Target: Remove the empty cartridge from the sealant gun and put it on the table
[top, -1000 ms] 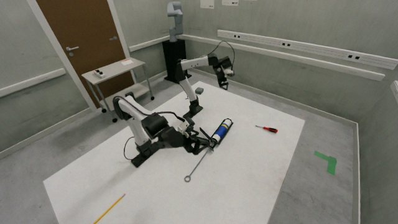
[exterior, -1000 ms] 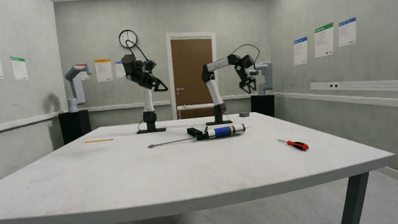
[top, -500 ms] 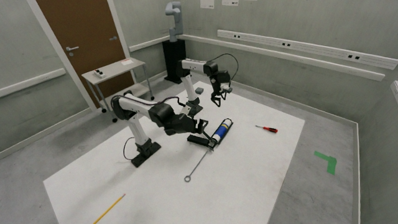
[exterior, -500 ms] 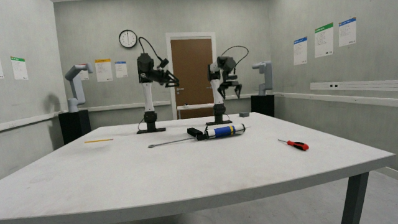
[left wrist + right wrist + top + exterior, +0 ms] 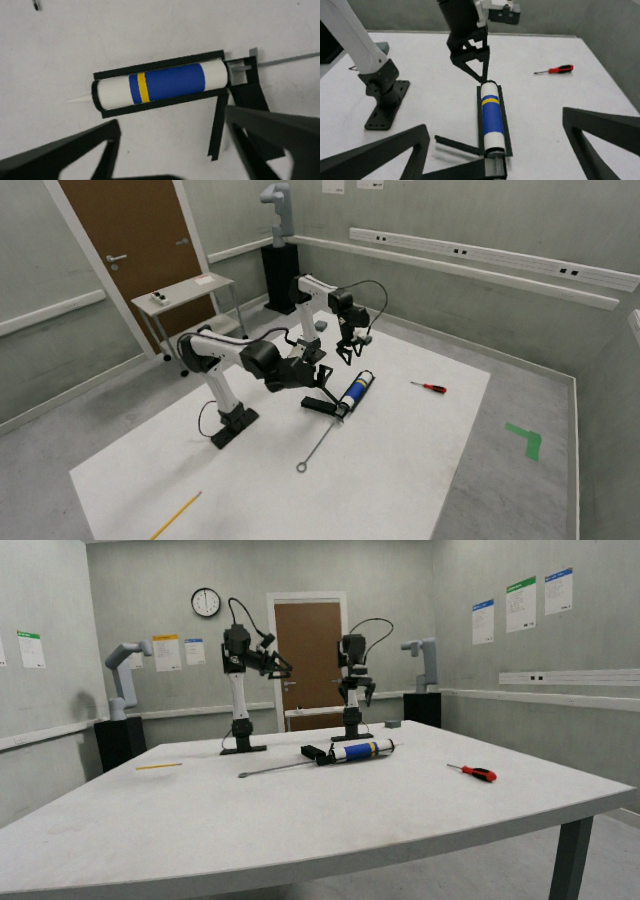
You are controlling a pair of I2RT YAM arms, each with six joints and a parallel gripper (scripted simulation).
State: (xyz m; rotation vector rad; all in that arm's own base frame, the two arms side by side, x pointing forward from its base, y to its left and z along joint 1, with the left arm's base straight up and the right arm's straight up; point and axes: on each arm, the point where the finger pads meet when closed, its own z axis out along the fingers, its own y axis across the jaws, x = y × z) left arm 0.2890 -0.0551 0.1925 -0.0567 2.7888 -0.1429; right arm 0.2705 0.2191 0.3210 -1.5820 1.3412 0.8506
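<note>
Right now the white cartridge is 30 mm ahead of my left hand, 20 mm to the left of it and 160 mm below it. Also, from my left hand: grey rod (40 mm ahead, 270 mm to the right, 180 mm below); grey block (430 mm behind, 360 mm to the left, 180 mm below); black sealant gun (150 mm to the right, 170 mm below).
</note>
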